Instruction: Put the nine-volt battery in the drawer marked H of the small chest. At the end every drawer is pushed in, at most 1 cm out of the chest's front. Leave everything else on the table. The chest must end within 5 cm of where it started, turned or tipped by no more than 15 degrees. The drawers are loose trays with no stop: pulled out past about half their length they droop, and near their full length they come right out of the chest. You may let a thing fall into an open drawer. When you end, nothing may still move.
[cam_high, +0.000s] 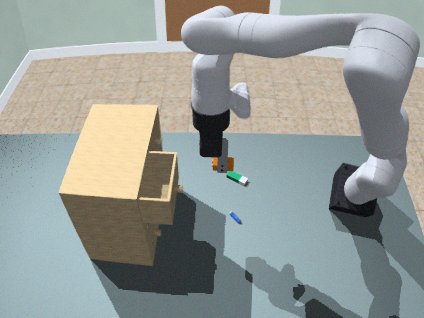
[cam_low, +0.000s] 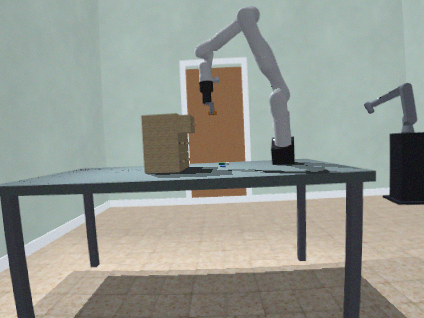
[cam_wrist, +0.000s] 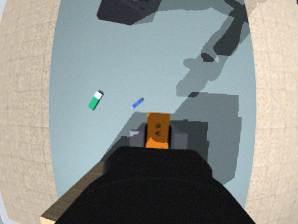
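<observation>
My gripper is now 190 mm short of the drawer, 60 mm to the right of it and 90 mm above it. Also, from my hand: blue cylinder: 30 mm behind, 70 mm to the right, 310 mm below; nine-volt battery: 10 mm ahead, 10 mm below.
</observation>
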